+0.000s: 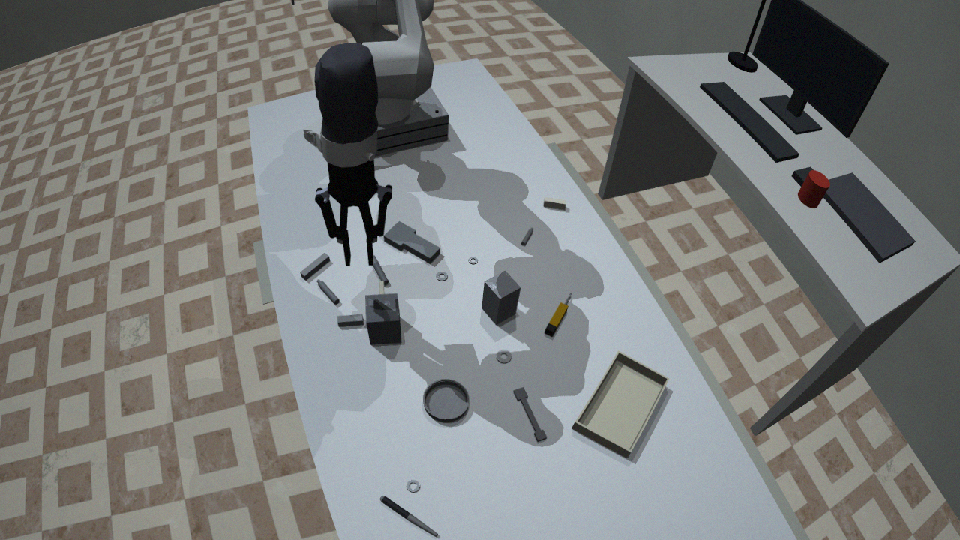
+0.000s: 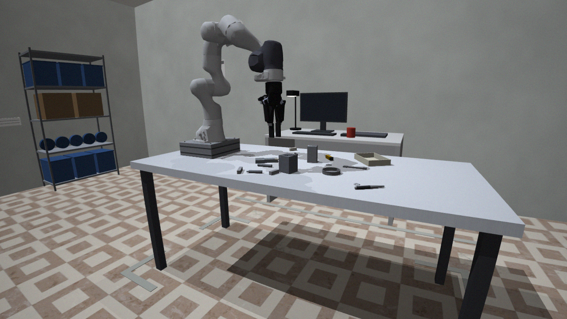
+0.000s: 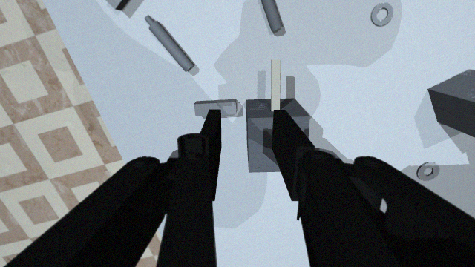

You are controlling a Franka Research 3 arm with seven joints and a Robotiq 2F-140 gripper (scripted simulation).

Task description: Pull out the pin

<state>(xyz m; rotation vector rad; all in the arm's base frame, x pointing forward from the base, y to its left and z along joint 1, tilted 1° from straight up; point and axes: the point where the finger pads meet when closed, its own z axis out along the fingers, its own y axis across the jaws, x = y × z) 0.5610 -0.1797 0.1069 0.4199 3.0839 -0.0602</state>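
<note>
The cream pin is 1 cm ahead of my hand, 3 cm to the left of it and 14 cm below it. Also, from my hand: dark grey block (5 cm ahead, 2 cm to the left, 15 cm below); small grey bar (2 cm ahead, 4 cm to the right, 19 cm below); stepped plate (14 cm behind, 14 cm to the left, 19 cm below).
</note>
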